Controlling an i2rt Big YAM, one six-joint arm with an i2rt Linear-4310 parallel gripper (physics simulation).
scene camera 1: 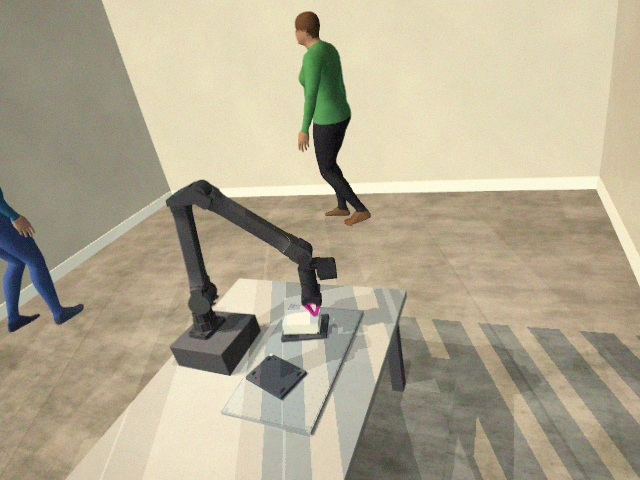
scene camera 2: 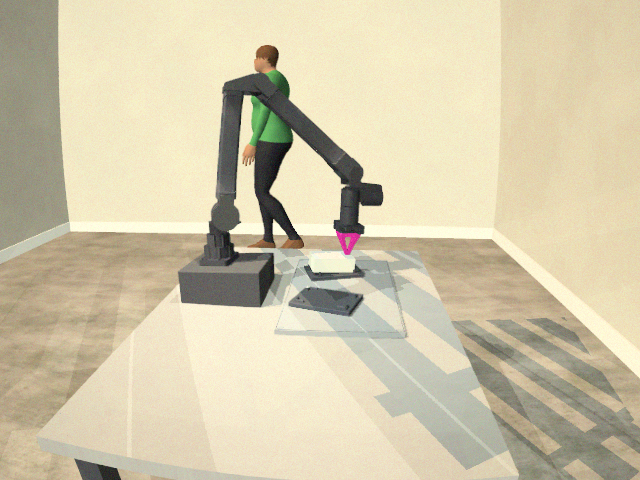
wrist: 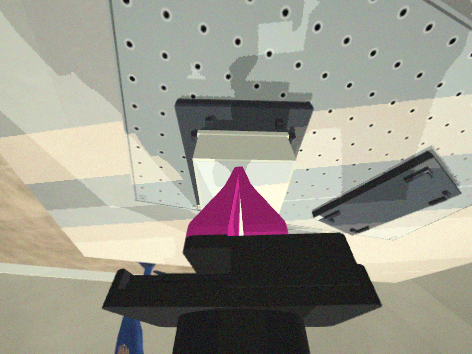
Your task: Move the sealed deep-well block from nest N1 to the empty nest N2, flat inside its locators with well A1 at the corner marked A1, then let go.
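Places are measured from the arm's base along level axes (x ahead, y left, z up), in metres.
Where they show: gripper, between the fingertips: (scene camera 1: 315, 315) (scene camera 2: 347, 254) (wrist: 239, 172); arm's base, origin of its link: (scene camera 1: 208, 328) (scene camera 2: 219, 260).
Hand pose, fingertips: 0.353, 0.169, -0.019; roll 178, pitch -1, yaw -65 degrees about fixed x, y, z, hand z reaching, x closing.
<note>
Things, the pixels of their top centre, and the offset from my fingertips, as dx, dy, dz. Level surfaces: height alone.
- pale sealed block, centre of its top: (wrist: 240, 211) (scene camera 2: 331, 253) (scene camera 1: 300, 315) -0.046, -0.020, +0.008
- dark rear nest N1, centre of its top: (wrist: 240, 178) (scene camera 2: 333, 265) (scene camera 1: 304, 324) -0.040, -0.019, -0.032
- dark nest N2, centre of its top: (wrist: 385, 210) (scene camera 2: 326, 296) (scene camera 1: 274, 372) -0.037, -0.249, -0.036
- perforated plate, centre of its top: (wrist: 346, 171) (scene camera 2: 342, 288) (scene camera 1: 298, 356) -0.004, -0.150, -0.054
- table, height of its surface: dz -0.067
The pale sealed block (scene camera 1: 300, 326) (scene camera 2: 330, 264) (wrist: 244, 146) sits on the dark rear nest N1 (scene camera 1: 324, 326) (scene camera 2: 336, 275) (wrist: 250, 111). In the wrist view a bare strip of nest with two locators shows beyond the block's near end face, apart from it. The block looks about level; slight tilt cannot be told. The dark nest N2 (scene camera 1: 276, 376) (scene camera 2: 325, 301) (wrist: 387, 196) is empty and turned at an angle to N1. My gripper (scene camera 1: 315, 314) (scene camera 2: 347, 253) (wrist: 239, 172) is shut and empty, pointing down, its tips at or just above the block's top. Well A1 and corner marks are unreadable.
Both nests stand on a perforated plate (scene camera 1: 310, 415) (scene camera 2: 382, 326) (wrist: 350, 65) on the table (scene camera 1: 180, 439) (scene camera 2: 206, 403). The arm's dark base box (scene camera 1: 214, 345) (scene camera 2: 222, 283) stands left of the plate. A person in green (scene camera 1: 324, 82) (scene camera 2: 276, 118) stands behind the table.
</note>
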